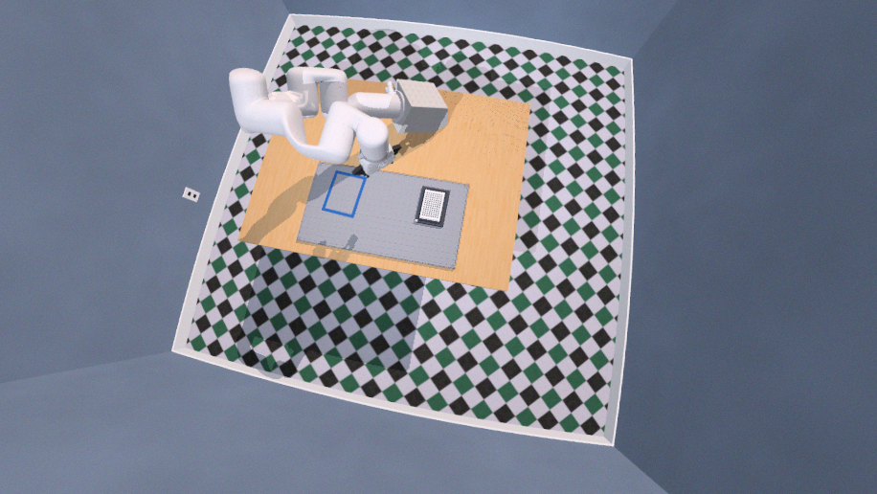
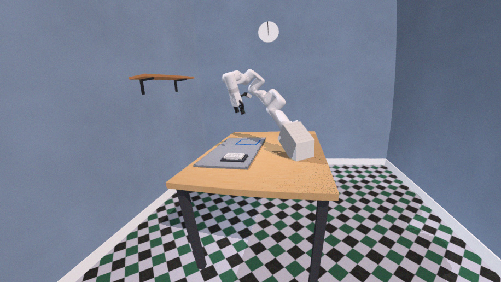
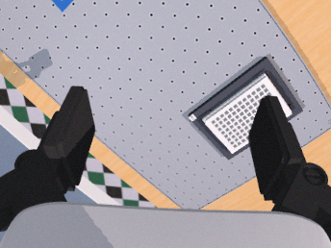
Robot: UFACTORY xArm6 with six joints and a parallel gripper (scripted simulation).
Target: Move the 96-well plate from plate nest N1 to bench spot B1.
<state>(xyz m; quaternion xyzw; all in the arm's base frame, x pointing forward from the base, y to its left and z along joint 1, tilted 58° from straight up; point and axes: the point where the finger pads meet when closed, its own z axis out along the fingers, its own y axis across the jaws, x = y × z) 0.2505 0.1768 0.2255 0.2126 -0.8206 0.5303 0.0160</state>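
Right now my hand is 70 mm short of the white 96-well plate, 160 mm to the right of it and 280 mm above it. The rest, counted from my hand: dark plate nest N1 (70 mm ahead, 160 mm to the left, 290 mm below).
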